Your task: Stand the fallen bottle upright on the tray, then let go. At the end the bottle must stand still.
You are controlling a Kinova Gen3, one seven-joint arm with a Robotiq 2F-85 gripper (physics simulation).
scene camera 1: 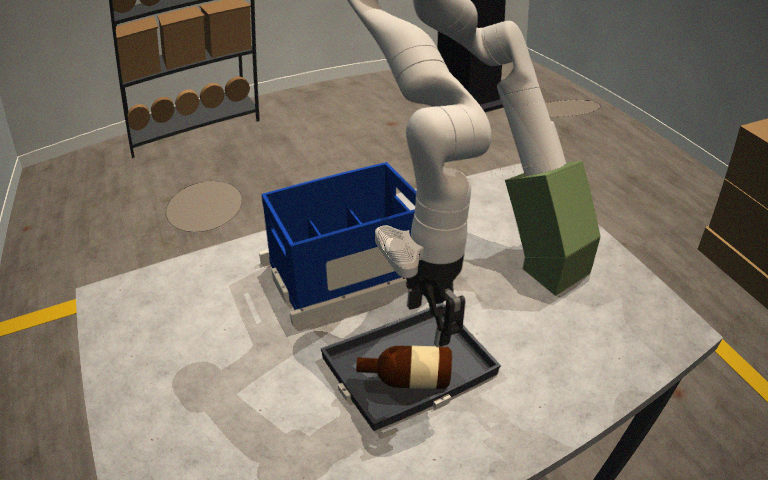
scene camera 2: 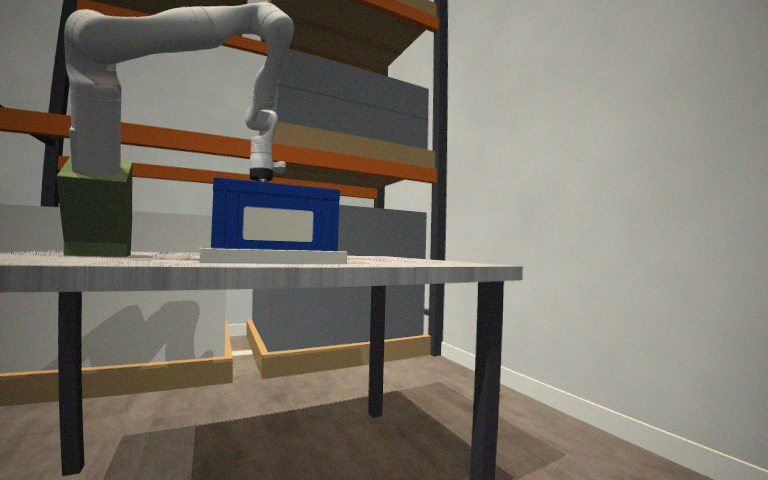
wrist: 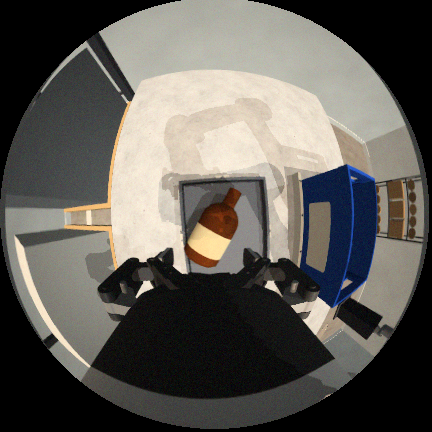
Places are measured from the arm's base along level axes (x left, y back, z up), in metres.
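Where they show: gripper, between the fingertips: [scene camera 1: 427, 325] [wrist: 207, 255]; arm's base, origin of its link: [scene camera 1: 544, 170] [scene camera 2: 97, 167].
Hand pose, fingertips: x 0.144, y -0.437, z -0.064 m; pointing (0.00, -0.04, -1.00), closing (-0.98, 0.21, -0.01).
Note:
Each offset is from my fingertips to the centre of the thing. "pt": to the spot under its first point.
The brown bottle {dx -0.022, dy -0.023, dz -0.104 m} [scene camera 1: 423, 366] [wrist: 210, 240] with a cream label lies on its side in the dark grey tray {dx -0.040, dy +0.008, dz -0.133 m} [scene camera 1: 478, 362] [wrist: 250, 225]. In scene camera 1 its neck points left and its base right. In the wrist view the neck points to the upper right and the base lies near the tray's left wall. My gripper [scene camera 1: 429, 319] [wrist: 207, 255] is open and empty, pointing down above the tray's back part, behind the bottle's base end and apart from it. In scene camera 2 the crate hides the bottle, the tray and the fingers.
A blue crate {dx -0.324, dy +0.064, dz -0.058 m} [scene camera 1: 351, 266] [scene camera 2: 226, 220] [wrist: 327, 280] with dividers stands on the table behind and left of the tray, close to my wrist. The green arm base [scene camera 1: 572, 215] [scene camera 2: 96, 215] stands at the back right. Small pale blocks {pt dx +0.062, dy -0.007, dz -0.132 m} [scene camera 1: 441, 401] touch the tray's outer walls.

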